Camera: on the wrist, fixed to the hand. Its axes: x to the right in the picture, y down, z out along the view.
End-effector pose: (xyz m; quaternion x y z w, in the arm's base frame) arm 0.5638 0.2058 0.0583 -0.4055 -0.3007 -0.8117 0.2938
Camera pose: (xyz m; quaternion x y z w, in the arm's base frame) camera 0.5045 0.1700 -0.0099 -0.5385 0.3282 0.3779 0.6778
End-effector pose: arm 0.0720 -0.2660 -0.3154 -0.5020 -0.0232 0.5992 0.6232
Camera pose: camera 0.1486 -0.3251 -0.3242 -0.1231 -0.2773 -0.7480 0.5903
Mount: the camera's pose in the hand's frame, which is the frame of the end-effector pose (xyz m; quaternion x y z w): -0.0190 -0.0366 -0.0880 -0.0361 -0.2901 0.9562 0.0121
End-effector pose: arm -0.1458 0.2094 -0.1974 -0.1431 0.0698 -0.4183 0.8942
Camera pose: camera -0.2061 0.1843 -0.2693 -0.0886 -0.1066 0.8941 0.4259
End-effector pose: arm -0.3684 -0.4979 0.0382 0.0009 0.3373 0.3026 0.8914
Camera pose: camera -0.4128 -0.5559 -0.0259 -0.3782 0.2663 -0.8680 0.1807
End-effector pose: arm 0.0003 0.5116 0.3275 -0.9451 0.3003 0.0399 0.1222
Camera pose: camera 0.0061 0.5287 0.4230 0.2829 0.8705 0.4024 0.0163
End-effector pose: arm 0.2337 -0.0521 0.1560 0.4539 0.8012 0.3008 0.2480
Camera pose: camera 0.1624 -0.1063 0.1937 -0.8500 0.5072 -0.1380 0.0358
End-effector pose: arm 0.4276 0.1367 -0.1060 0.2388 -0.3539 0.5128 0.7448
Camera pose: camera 0.4823 0.1755 -0.1763 0.2136 0.4672 -0.6364 0.5754
